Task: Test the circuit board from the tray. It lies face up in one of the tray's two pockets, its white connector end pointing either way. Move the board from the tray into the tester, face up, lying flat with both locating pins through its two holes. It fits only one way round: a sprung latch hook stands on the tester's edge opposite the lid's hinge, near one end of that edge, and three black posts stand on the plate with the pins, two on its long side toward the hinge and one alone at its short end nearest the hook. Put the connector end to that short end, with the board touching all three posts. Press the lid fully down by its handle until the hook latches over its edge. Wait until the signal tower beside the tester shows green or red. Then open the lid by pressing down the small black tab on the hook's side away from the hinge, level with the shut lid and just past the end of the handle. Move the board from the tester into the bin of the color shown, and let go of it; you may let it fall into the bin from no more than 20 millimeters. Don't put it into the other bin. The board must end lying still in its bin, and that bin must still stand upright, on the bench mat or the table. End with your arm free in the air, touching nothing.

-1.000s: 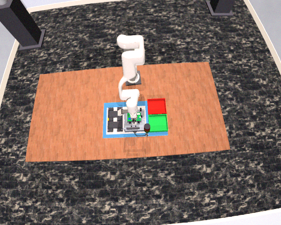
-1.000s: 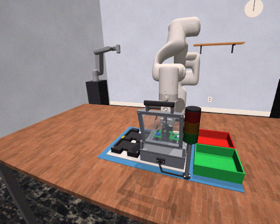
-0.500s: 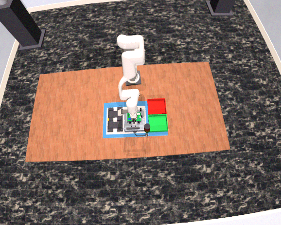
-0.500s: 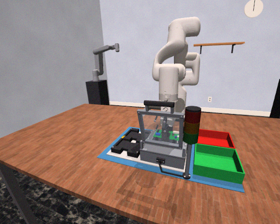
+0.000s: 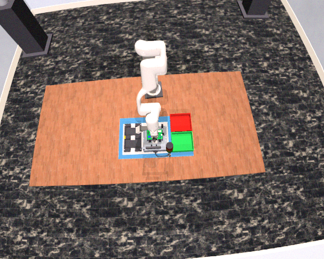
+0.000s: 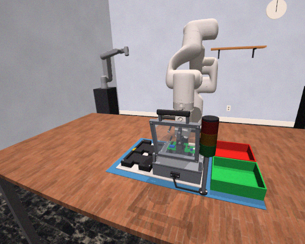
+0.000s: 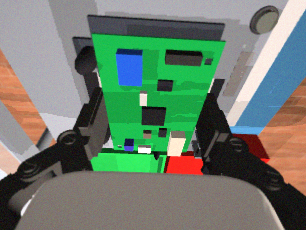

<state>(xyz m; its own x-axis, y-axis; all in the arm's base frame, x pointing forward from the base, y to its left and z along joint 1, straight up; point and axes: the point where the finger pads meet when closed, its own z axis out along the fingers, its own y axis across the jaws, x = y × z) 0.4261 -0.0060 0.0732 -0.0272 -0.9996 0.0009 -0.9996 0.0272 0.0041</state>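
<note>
Now: the green circuit board right at my hand. The rest, counted from my hand: small black tab: 6 cm to the left, 6 cm behind; clear lid: 13 cm ahead, 10 cm above; tester plate: 2 cm below, 1 cm to the left, 1 cm ahead.
</note>
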